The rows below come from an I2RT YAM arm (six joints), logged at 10 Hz.
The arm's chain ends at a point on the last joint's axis. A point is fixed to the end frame.
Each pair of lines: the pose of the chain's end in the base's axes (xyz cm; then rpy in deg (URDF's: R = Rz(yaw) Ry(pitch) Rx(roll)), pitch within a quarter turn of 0, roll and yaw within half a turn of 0), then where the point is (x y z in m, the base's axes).
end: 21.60 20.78 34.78 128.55 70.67 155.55
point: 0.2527 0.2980 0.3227
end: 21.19 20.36 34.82 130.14 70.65 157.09
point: 0.2485 0.2936 0.3222
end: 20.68 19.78 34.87 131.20 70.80 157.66
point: 0.2441 0.2873 0.3221
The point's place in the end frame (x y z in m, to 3 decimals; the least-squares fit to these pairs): 0.025 0.057 0.079
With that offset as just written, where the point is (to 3 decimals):
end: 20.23 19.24 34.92 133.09 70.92 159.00
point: 0.240 0.281 0.322
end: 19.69 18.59 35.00 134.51 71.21 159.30
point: 0.236 0.274 0.322
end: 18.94 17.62 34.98 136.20 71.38 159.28
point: 0.231 0.263 0.320
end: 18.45 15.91 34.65 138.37 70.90 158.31
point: 0.231 0.243 0.316
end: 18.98 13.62 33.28 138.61 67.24 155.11
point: 0.239 0.218 0.301
